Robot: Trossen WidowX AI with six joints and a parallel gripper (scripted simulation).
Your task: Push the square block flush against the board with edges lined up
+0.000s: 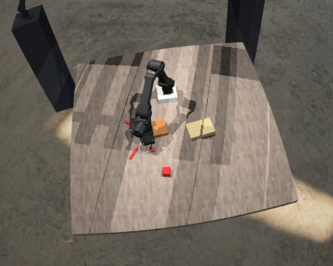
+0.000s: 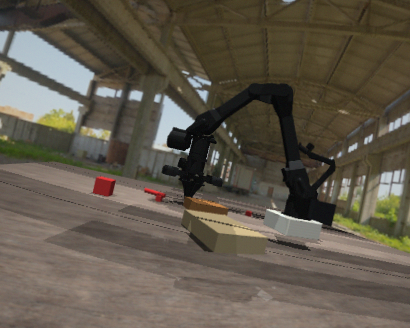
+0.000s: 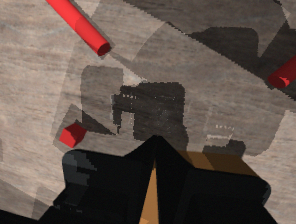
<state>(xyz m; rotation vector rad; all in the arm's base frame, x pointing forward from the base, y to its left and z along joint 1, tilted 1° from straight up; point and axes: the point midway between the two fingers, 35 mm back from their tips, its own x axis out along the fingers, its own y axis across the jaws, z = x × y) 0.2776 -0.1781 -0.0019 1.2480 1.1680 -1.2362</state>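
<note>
The orange square block lies 40 mm behind my gripper tip, 60 mm to the left of it and 10 mm above it. Round my gripper tip: tan board (30 mm ahead, 300 mm to the left, 10 mm above).
</note>
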